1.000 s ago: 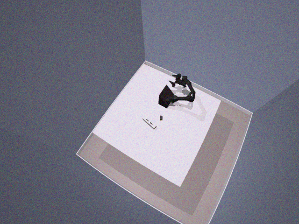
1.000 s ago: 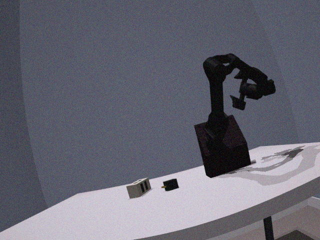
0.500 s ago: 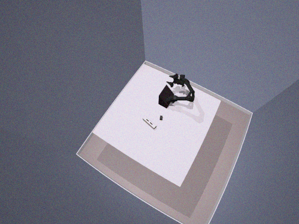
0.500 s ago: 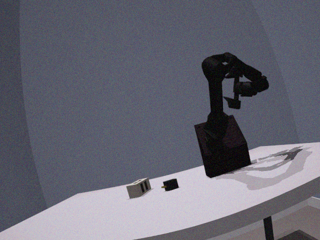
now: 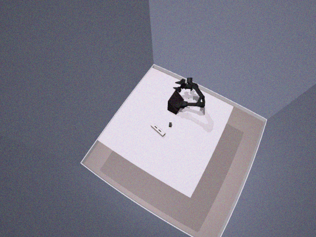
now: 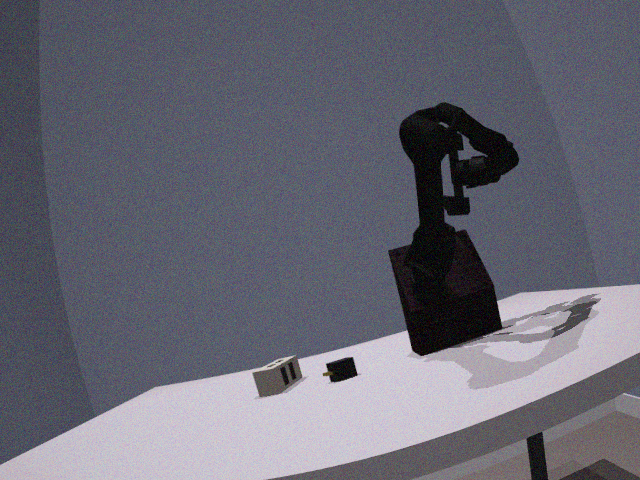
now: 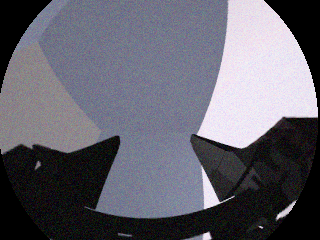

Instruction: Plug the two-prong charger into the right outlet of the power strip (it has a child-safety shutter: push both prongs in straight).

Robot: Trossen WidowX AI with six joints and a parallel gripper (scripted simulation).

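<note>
Now: gripper tip 360 mm above the black two-prong charger, 320 mm short of it and 140 mm to the right of it.
</note>
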